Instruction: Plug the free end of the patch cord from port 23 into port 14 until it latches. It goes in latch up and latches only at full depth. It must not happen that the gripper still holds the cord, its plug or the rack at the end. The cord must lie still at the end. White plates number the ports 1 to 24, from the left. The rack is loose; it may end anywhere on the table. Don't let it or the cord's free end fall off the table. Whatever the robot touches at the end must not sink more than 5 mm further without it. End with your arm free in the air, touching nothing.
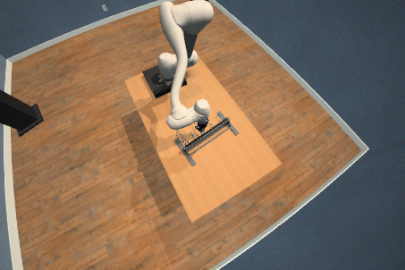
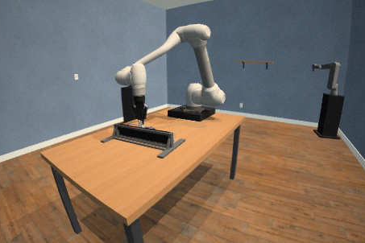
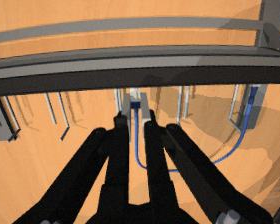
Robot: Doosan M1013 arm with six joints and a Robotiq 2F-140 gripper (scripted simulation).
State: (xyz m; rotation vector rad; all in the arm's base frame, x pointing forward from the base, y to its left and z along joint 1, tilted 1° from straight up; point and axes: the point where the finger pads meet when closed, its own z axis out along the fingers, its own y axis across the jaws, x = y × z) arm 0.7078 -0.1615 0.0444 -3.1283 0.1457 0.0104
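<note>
Now: the free end of patch cord 3 cm below my hand and 1 cm ahead of it.
</note>
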